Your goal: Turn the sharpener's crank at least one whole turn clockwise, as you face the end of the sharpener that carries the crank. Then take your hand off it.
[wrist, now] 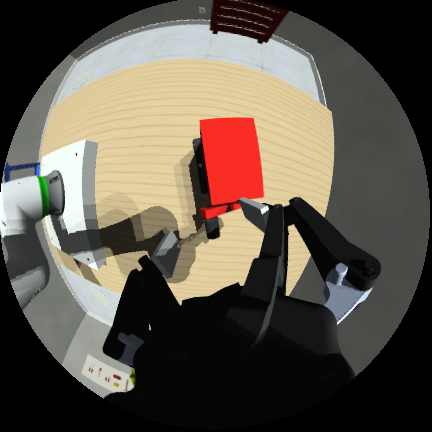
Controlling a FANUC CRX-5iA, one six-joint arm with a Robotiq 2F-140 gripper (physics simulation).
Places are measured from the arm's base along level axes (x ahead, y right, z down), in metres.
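Pixels of known places: gripper, fingertip midpoint: (207,223); arm's base at its link origin: (56,192).
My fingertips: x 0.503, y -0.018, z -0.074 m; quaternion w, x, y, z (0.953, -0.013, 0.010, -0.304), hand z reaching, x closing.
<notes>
For each thing: its middle in the pictures, then the offset to it from my fingertips. "*": a spot on its surface instead. Level surfaces: height alone.
- sharpener at a spot on its surface: (232,160) * dy -0.090, dx +0.016, dz -0.004 m
- wooden table top at its surface level: dz +0.124 m
- black crank handle at a spot on its surface: (213,228) * dy +0.011, dx +0.012, dz +0.012 m
The sharpener (232,160) is a red box with a black side, standing on the wooden table top (135,110) near the middle of the wrist view. Its red crank arm (212,211) shows at the end facing my gripper, and the black crank handle (213,228) sticks out from it towards me. My gripper (207,223) is open and empty. Its right fingertip is close to the crank end, at the box's lower right corner; I cannot tell whether it touches. Its left fingertip is well to the left of the handle. The far end of the crank arm is partly hidden by the right fingertip.
The white robot base plate (70,187) is at the left, with the white arm (22,200) and its green ring beside it. A dark red slatted object (245,19) stands beyond the far table edge. A panel with red and yellow marks (105,373) is at the lower left.
</notes>
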